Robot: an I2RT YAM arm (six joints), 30 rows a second.
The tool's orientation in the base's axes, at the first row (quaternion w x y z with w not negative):
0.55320 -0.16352 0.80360 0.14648
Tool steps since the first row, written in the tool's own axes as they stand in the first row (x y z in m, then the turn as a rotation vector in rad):
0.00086 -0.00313 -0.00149 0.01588 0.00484 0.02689
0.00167 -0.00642 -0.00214 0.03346 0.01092 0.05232
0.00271 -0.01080 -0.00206 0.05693 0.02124 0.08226
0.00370 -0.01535 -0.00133 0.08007 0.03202 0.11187
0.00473 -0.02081 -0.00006 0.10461 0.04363 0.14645
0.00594 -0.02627 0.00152 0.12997 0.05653 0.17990
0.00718 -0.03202 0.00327 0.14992 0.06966 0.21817
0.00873 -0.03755 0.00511 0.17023 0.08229 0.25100
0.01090 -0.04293 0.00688 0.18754 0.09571 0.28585
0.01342 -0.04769 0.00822 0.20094 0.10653 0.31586
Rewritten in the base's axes. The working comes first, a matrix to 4 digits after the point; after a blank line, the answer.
The tool's axes in the first row as the columns of a matrix, in the base's axes (used below as rounded here):
-0.3345 -0.4249 0.8412
-0.1007 0.9036 0.4163
-0.9370 0.0545 -0.3450

-0.00021 -0.00354 -0.00046 0.01525 0.01397 -0.02389
0.00037 -0.00686 -0.00118 0.02818 0.02828 -0.04881
0.00195 -0.01089 -0.00242 0.04113 0.04770 -0.08057
0.00417 -0.01480 -0.00384 0.05372 0.06744 -0.11188
0.00721 -0.01931 -0.00555 0.06966 0.08986 -0.14617
0.01045 -0.02370 -0.00752 0.08384 0.11288 -0.18077
0.01395 -0.02829 -0.00960 0.10378 0.13867 -0.21195
0.01733 -0.03268 -0.01199 0.11923 0.16171 -0.24162
0.02038 -0.03703 -0.01493 0.13706 0.18660 -0.26913
0.02269 -0.04102 -0.01801 0.15322 0.20752 -0.29145

